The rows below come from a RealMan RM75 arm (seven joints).
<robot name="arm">
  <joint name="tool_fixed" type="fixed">
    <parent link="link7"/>
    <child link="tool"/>
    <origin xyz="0 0 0" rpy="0 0 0"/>
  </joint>
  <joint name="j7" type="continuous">
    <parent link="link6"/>
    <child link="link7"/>
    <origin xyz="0 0 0.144" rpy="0 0 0"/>
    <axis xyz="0 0 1"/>
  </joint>
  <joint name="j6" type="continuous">
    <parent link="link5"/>
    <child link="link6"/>
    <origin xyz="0 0 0" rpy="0 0 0"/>
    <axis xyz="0 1 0"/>
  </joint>
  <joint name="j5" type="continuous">
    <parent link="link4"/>
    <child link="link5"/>
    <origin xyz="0 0 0.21" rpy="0 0 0"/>
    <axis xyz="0 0 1"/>
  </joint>
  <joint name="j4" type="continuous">
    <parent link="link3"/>
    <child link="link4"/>
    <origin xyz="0 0 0" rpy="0 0 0"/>
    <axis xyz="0 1 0"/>
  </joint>
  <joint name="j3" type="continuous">
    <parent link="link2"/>
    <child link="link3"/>
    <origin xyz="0 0 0.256" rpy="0 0 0"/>
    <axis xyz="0 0 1"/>
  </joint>
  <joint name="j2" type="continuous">
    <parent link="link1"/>
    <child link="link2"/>
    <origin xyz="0 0 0" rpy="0 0 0"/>
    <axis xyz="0 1 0"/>
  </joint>
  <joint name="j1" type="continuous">
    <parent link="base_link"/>
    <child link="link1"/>
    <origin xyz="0 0 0.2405" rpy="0 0 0"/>
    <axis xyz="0 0 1"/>
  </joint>
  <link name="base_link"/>
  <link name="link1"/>
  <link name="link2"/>
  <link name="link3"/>
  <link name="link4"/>
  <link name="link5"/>
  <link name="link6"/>
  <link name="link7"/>
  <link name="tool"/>
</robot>
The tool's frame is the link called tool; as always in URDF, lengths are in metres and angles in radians. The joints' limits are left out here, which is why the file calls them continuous.
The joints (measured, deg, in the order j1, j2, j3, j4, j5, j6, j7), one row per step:
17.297 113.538 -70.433 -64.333 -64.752 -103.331 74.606
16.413 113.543 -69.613 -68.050 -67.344 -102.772 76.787
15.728 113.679 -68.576 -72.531 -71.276 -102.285 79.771
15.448 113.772 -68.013 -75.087 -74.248 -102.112 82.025
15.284 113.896 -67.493 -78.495 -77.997 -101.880 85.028
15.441 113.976 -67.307 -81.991 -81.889 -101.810 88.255
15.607 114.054 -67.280 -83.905 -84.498 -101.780 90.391
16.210 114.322 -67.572 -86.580 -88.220 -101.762 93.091
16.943 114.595 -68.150 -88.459 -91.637 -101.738 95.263
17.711 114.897 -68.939 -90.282 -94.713 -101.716 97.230
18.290 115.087 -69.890 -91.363 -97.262 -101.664 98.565
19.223 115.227 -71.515 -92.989 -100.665 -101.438 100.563
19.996 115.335 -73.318 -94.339 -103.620 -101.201 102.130
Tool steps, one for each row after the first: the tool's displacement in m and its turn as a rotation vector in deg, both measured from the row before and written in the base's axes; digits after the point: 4 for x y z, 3 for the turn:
-0.0017 -0.0021 0.0030 0.432 -3.047 -0.092
-0.0024 -0.0019 0.0020 0.264 -4.371 -0.258
-0.0004 -0.0008 -0.0001 -0.268 -3.194 -0.666
-0.0017 -0.0006 -0.0001 -0.232 -4.111 -0.796
-0.0030 -0.0003 -0.0007 -0.370 -4.384 -0.646
-0.0010 0.0002 -0.0011 -0.308 -2.806 -0.801
-0.0036 0.0008 -0.0030 -0.323 -3.903 -0.529
-0.0028 0.0013 -0.0041 -0.385 -3.459 -0.500
-0.0037 0.0010 -0.0042 -0.288 -3.125 -0.179
-0.0018 0.0007 -0.0045 -0.368 -2.613 -0.195
-0.0037 0.0012 -0.0060 -0.350 -3.643 -0.027
-0.0032 0.0004 -0.0061 -0.333 -3.230 0.249

